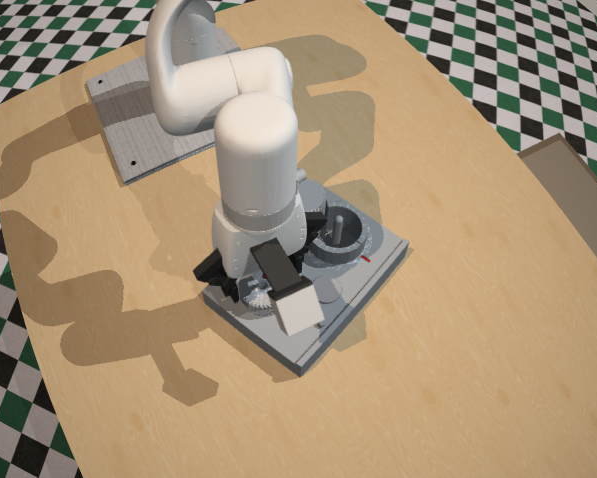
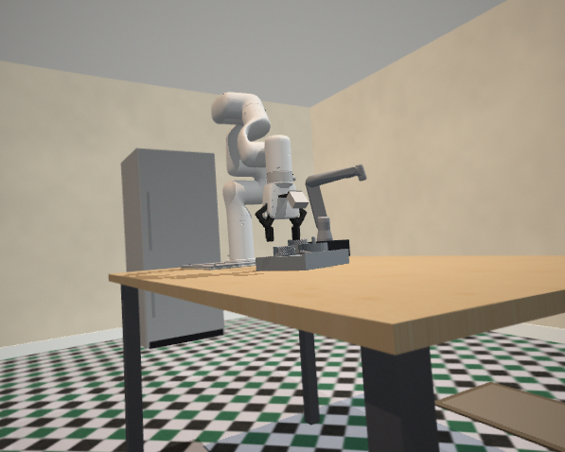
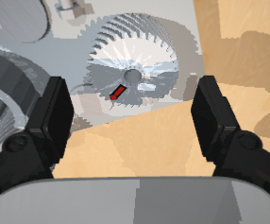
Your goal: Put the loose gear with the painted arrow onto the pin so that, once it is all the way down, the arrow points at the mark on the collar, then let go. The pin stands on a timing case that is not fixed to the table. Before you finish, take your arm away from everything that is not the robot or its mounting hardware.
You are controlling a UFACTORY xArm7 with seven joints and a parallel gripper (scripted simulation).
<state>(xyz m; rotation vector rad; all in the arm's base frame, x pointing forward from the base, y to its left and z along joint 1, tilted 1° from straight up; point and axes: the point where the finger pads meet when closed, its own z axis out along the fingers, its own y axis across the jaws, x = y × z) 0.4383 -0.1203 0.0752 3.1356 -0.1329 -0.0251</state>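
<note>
The gear is 40 mm below my hand. Round my hand: bolt 50 mm below, 50 mm ahead, 40 mm to the left.
</note>
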